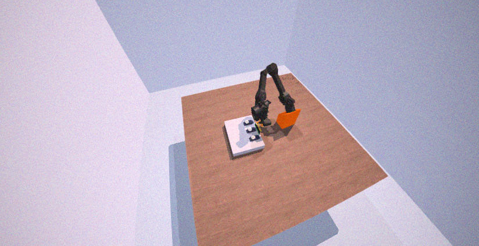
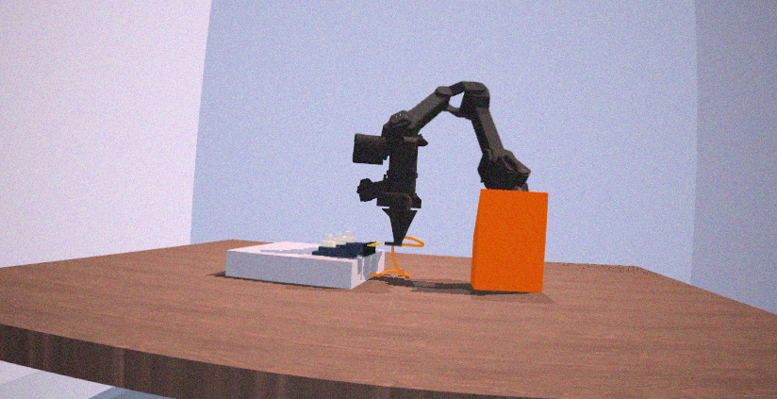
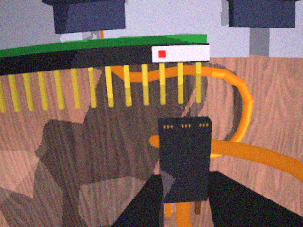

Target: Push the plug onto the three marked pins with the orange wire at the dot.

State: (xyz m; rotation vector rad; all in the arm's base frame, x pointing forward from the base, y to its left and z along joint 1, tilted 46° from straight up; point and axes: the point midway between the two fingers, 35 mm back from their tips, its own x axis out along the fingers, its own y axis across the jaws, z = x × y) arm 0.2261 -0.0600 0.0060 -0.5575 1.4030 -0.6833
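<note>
Right now the red dot is 50 mm ahead of my gripper tip.
</note>
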